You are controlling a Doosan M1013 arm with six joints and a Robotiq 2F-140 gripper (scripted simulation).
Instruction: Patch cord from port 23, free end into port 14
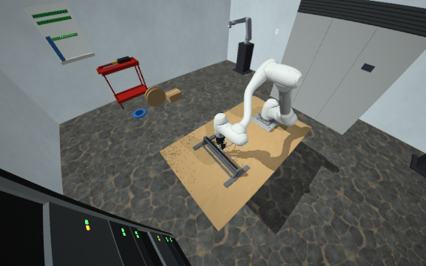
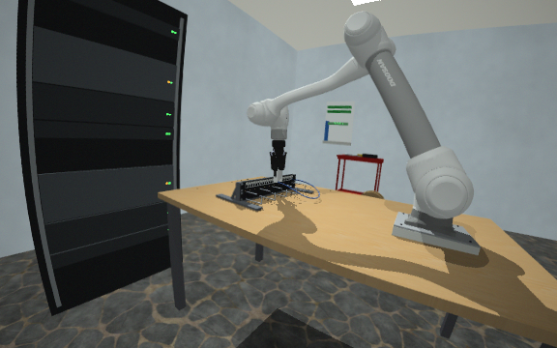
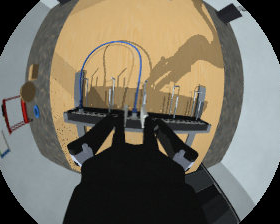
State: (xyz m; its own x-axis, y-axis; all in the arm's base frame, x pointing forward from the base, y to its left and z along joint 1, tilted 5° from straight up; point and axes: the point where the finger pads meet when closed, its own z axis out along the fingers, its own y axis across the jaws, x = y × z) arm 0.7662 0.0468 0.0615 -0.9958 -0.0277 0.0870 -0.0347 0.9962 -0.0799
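My gripper is now 30 mm above the free end of patch cord and 10 mm short of it.
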